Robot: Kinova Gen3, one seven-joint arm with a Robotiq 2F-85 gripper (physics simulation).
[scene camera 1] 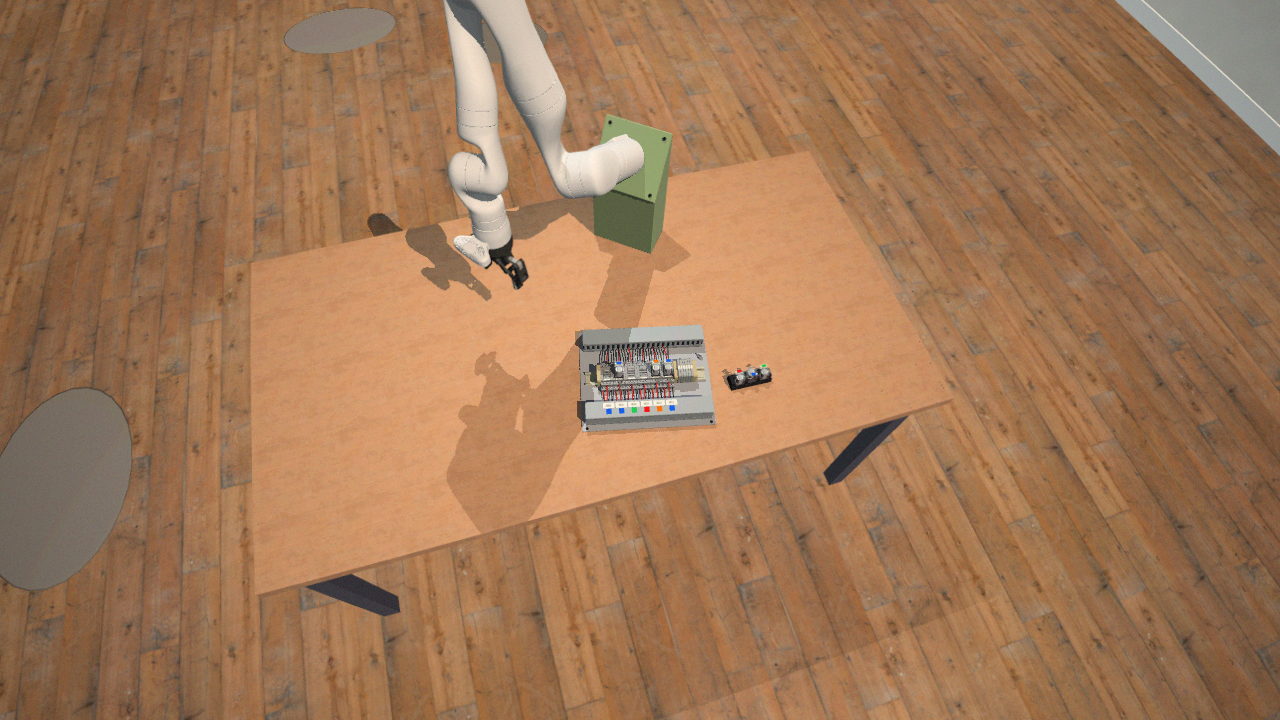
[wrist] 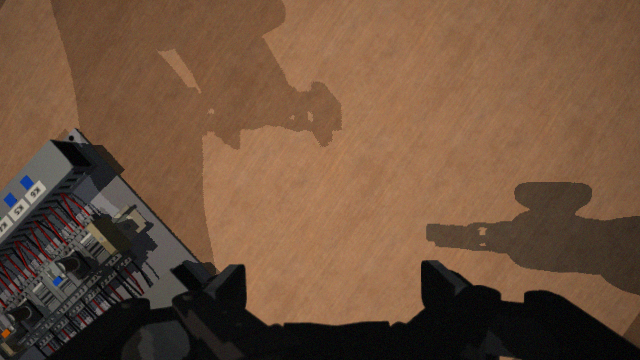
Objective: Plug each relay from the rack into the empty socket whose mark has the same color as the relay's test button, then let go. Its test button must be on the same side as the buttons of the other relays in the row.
Scene:
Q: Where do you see a grey panel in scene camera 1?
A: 588,360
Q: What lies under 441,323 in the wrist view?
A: My gripper.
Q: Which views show my gripper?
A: Scene camera 1 and the wrist view: all of them.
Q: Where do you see a yellowish end stop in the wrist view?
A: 114,241

